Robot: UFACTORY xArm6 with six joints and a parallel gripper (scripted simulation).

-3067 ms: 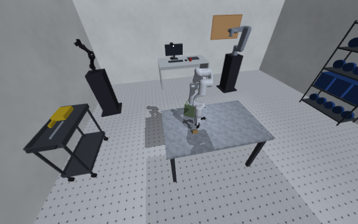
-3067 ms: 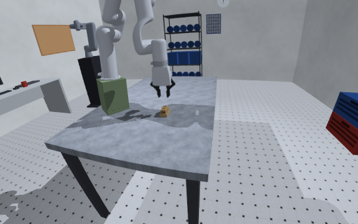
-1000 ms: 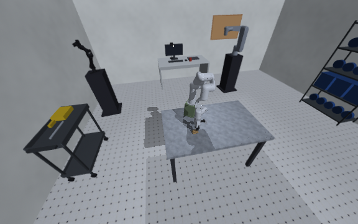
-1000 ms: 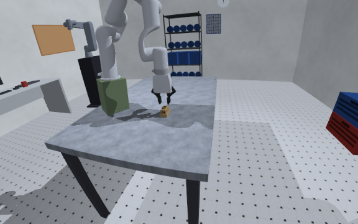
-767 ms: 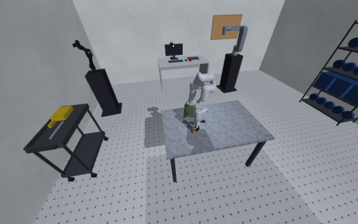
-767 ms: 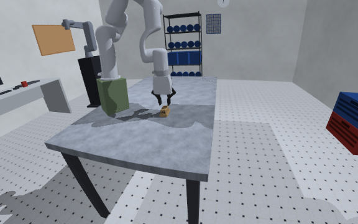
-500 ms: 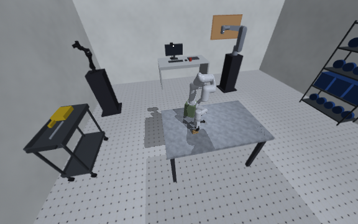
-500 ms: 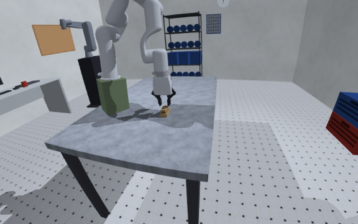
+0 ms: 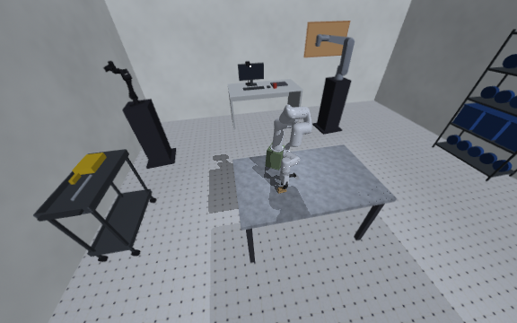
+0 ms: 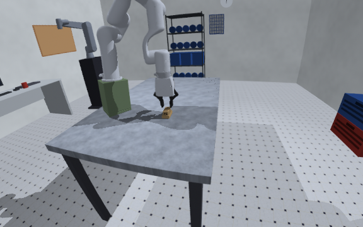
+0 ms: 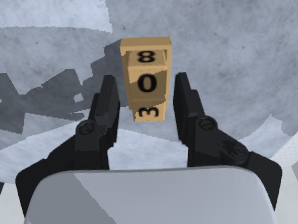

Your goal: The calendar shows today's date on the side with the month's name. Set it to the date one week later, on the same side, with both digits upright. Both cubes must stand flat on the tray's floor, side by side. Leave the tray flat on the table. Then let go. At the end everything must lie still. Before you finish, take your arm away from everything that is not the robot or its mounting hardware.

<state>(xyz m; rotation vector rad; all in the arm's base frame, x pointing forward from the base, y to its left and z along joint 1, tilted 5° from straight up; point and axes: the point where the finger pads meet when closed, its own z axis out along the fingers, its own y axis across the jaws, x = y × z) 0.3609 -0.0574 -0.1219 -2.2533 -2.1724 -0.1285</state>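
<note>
My hand is 20 mm to the left of the tray and 60 mm above it.
</note>
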